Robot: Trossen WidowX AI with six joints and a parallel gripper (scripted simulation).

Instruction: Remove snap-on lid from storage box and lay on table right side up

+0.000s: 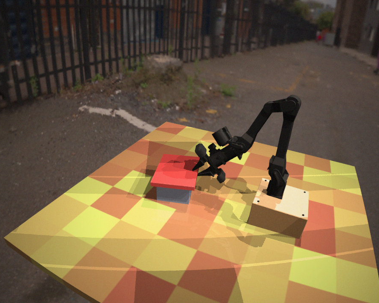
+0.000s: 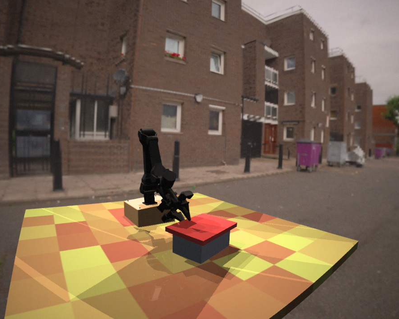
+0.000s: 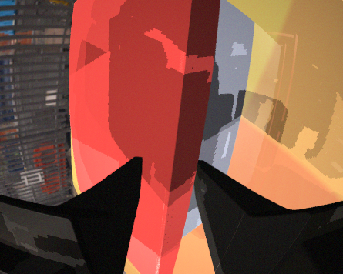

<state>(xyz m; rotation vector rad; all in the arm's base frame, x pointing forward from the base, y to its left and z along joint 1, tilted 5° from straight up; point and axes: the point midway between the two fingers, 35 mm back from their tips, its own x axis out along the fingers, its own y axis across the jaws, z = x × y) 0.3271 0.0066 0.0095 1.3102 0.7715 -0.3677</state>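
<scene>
The red lid lies 70 mm ahead of my gripper tip and 20 mm to the left of it. Also, from my gripper tip: grey-blue storage box: 70 mm ahead, 50 mm below, 20 mm to the left.
</scene>
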